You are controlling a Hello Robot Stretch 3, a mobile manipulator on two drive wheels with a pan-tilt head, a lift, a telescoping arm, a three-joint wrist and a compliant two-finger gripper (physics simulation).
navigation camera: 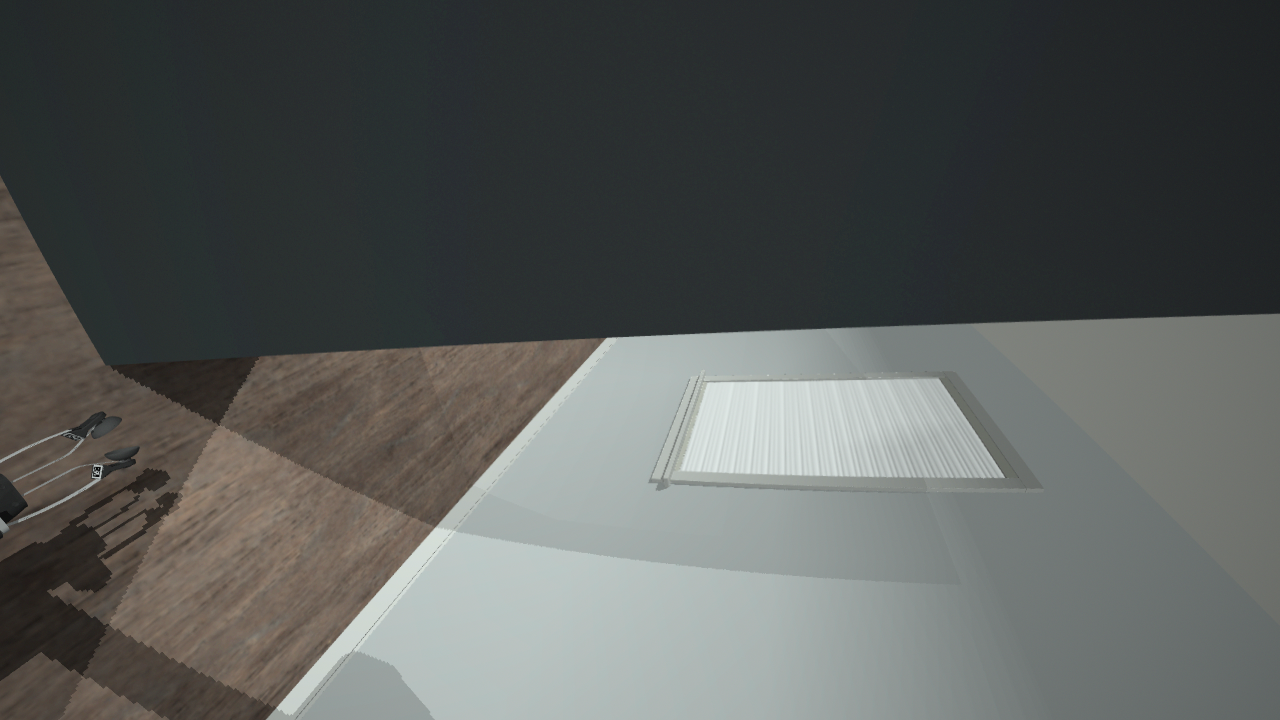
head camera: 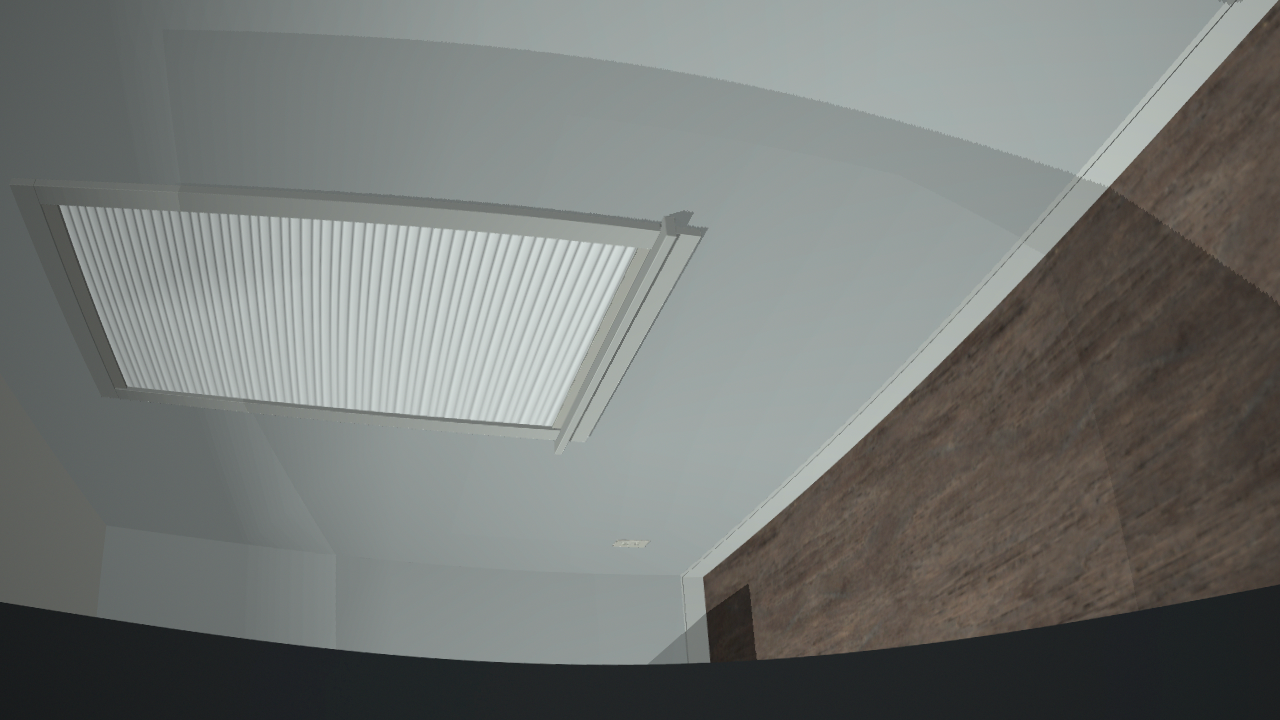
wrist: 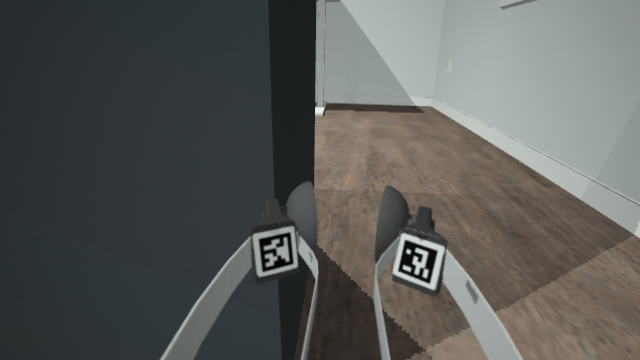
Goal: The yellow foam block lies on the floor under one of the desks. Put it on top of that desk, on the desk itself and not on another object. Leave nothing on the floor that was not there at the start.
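Places are measured from the robot's base along level axes (x ahead, y left, z up), in centimetres.
Pixels of known places: gripper, fingertip midpoint: [navigation camera: 129, 432] [wrist: 346, 209].
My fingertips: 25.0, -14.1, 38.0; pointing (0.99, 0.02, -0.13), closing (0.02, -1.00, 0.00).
Observation:
Behind a point stands the place of what it marks, as x, y, z.
My gripper [navigation camera: 114, 440] {25.0, -14.1, 38.0} [wrist: 346, 209] {25.0, -14.1, 38.0} is open, with nothing between its two dark fingertips. In the wrist view its left finger is in front of or beside the edge of a large dark upright panel, and floor shows between the fingertips. In the navigation view the gripper is at the left edge, above the wood floor, with its shadow on the floor. The yellow foam block does not show in these views. No desk top can be made out.
The dark panel [head camera: 626, 694] {35.6, -6.1, 122.3} [navigation camera: 626, 161] {35.3, 5.4, 115.5} [wrist: 135, 150] {35.2, 6.0, 37.7} fills much of the navigation and wrist views. A pale wall [head camera: 805, 313] {155.6, -100.2, 44.1} [navigation camera: 554, 608] {73.9, -102.6, 62.1} [wrist: 525, 75] {179.7, -99.5, 40.0} with a blind-covered window [head camera: 358, 313] {170.5, -99.2, 136.0} [navigation camera: 832, 429] {170.3, -99.2, 145.4} meets the wood floor [head camera: 939, 501] {178.2, -66.3, 0.0} [navigation camera: 268, 501] {50.5, -52.8, 0.1} [wrist: 380, 150] {171.5, -30.1, 0.0}. A thin white post [wrist: 321, 60] {294.6, 12.9, 41.4} stands farther off.

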